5 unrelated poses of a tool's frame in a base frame.
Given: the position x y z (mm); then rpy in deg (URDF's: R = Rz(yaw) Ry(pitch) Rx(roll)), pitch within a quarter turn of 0, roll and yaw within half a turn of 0.
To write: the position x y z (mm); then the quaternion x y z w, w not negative. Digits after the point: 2 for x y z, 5 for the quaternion.
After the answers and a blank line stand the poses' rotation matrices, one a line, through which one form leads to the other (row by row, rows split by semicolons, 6 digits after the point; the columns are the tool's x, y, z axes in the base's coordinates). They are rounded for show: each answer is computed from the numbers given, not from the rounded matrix.
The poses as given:
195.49 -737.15 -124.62 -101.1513 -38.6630 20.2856
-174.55 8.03 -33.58 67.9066 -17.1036 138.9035
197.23 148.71 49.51 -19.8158 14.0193 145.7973
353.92 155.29 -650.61 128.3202 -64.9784 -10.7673
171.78 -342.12 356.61 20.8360 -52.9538 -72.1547
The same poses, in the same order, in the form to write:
195.49 -737.15 -124.62 -0.68050 -0.33530 -0.14619 0.63492
-174.55 8.03 -33.58 0.30936 0.47387 0.79723 0.21014
197.23 148.71 49.51 -0.16512 -0.12788 0.94067 0.26744
353.92 155.29 -650.61 0.73384 -0.30431 0.44681 0.41138
171.78 -342.12 356.61 -0.12739 -0.44971 -0.45326 0.75900

0.732404 0.641978 -0.226823; 0.270715 0.031102 0.962157; 0.624739 -0.766092 -0.151014
-0.720275 -0.041872 0.692424; 0.628259 -0.462569 0.625557; 0.294100 0.885594 0.359484
-0.802420 -0.460919 -0.379047; 0.545379 -0.824244 -0.152259; -0.242249 -0.328900 0.912765
0.415513 -0.814248 0.405399; -0.079018 -0.476323 -0.875712; 0.906148 0.331836 -0.262259
0.184622 0.802636 -0.567177; -0.573473 0.556645 0.601061; 0.798150 0.214291 0.563059

